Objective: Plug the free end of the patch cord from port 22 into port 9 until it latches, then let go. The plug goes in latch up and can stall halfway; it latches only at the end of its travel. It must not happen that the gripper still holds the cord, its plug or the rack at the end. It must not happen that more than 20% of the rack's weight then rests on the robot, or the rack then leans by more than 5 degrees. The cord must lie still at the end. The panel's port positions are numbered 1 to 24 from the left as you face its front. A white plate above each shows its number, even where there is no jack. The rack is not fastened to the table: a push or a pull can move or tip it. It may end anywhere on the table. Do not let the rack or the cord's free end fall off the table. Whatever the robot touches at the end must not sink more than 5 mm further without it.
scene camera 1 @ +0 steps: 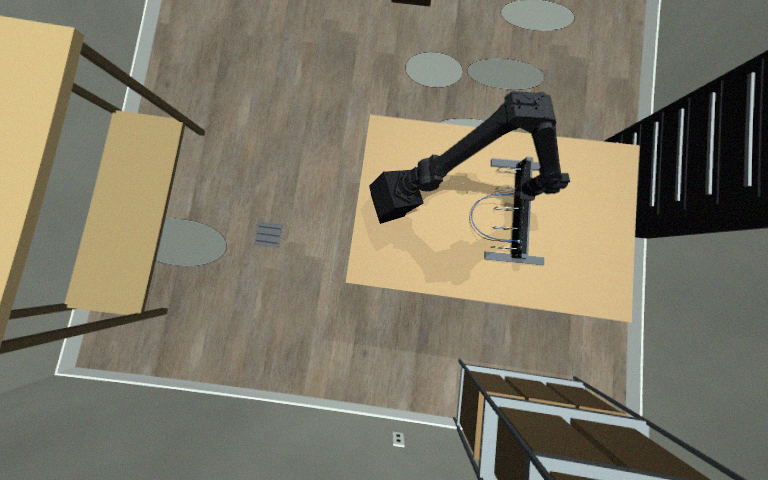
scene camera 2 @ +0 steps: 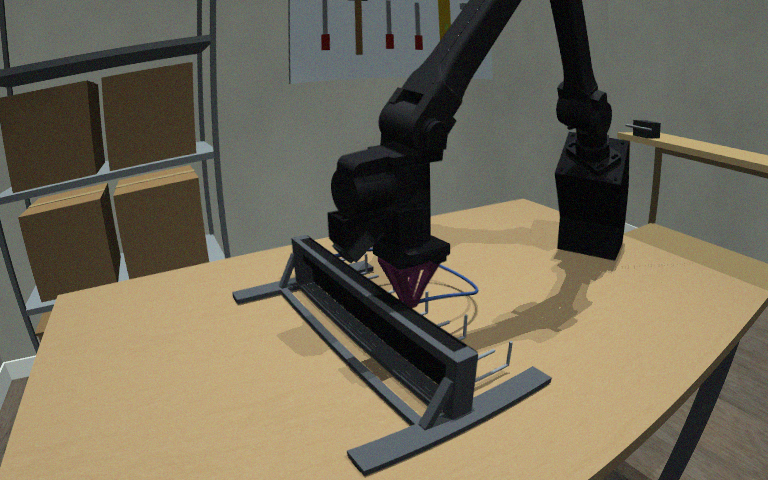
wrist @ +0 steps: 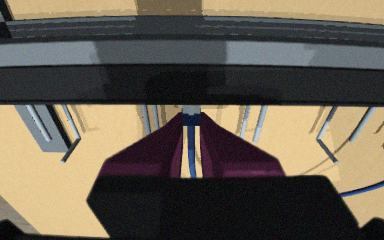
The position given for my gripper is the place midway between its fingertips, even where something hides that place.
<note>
In view: my gripper [scene camera 2: 409, 305].
My gripper shows as well in the wrist view [wrist: 191, 119].
</note>
